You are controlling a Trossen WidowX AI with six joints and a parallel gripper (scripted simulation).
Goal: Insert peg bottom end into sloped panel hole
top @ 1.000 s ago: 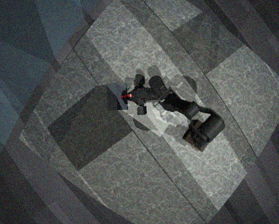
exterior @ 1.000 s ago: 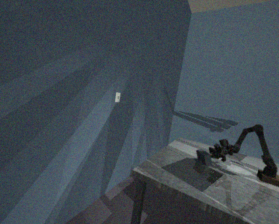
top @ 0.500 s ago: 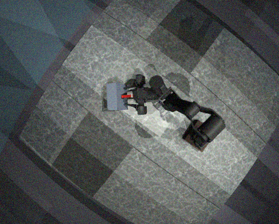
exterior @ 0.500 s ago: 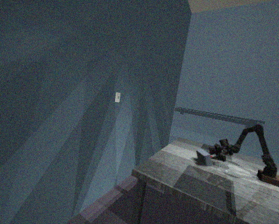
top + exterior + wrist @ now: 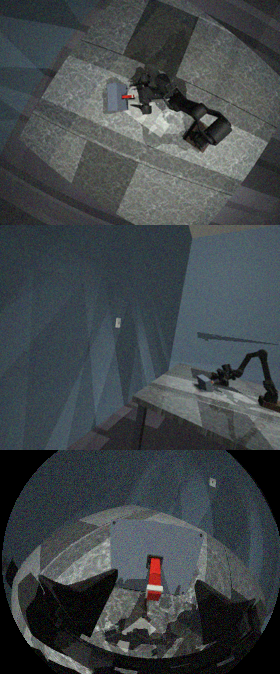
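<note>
The red peg lies 10 mm below my gripper tip. From my gripper tip the other things lie so: grey sloped panel 50 mm ahead, 40 mm to the left, 20 mm below.
</note>
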